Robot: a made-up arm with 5 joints. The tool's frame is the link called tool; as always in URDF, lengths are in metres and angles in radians.
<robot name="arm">
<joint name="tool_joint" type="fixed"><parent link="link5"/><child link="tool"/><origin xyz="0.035 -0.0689 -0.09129" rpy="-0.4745 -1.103 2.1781"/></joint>
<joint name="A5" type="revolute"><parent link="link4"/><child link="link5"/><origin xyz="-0.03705 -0.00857 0.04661" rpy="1.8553 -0.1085 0.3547"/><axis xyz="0 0 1"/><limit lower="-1.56" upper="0.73"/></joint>
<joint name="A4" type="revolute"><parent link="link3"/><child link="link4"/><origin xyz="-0.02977 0.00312 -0.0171" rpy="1.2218 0.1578 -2.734"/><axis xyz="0 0 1"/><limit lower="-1.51" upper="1.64"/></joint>
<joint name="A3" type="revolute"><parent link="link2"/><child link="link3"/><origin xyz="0.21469 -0.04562 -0.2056" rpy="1.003 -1.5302 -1.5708"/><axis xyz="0 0 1"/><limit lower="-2.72" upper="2.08"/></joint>
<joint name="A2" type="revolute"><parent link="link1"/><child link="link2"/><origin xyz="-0.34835 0.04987 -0.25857" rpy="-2.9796 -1.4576 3.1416"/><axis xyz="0 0 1"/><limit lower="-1.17" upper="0.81"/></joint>
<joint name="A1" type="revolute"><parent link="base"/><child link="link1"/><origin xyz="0.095 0.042 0.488" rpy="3.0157 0.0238 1.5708"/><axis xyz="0 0 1"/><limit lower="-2.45" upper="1.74"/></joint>
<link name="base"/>
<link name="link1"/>
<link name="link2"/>
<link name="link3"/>
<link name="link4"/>
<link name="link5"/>
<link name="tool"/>
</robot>
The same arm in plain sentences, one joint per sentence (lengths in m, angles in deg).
The arm has five revolute joints in a row. What follows holds with every joint at zero, and every direction is one of the base frame's. Joint 1 lies 0.095 m along +x and 0.042 m along +y and 0.488 m along +z from the base frame's origin and turns about the direction (0.1256, -0.0236, -0.9918), from -140.37 to 99.69 deg. Joint 2 lies 0.017 m along +x and 0.342 m along -y and 0.271 m along +z from joint 1 and turns about the direction (-0.173993, -0.978161, 0.113696), from -67.04 to 46.41 deg. Joint 3 lies 0.018 m along +x and 0.179 m along +y and 0.241 m along -z from joint 2 and turns about the direction (0.415886, 0.0094, 0.909368), from -155.84 to 119.18 deg. Joint 4 lies 0.002 m along +x and 0.028 m along +y and 0.02 m along -z from joint 3 and turns about the direction (0.974342, 0.211709, -0.076403), from -86.52 to 93.97 deg. Joint 5 lies 0.053 m along +x and 0.027 m along -y and 0.009 m along -z from joint 4 and turns about the direction (-0.401098, 0.205899, -0.892595), from -89.38 to 41.83 deg. The tool frame, which is the frame that the pose is given for, lies 0.029 m along -x and 0.003 m along +y and 0.116 m along +z from joint 5; its axes are the base frame's turned by roll 86.47, pitch 89.99 and yaw -93.52 deg (as in URDF: about the fixed x, then y, then z).
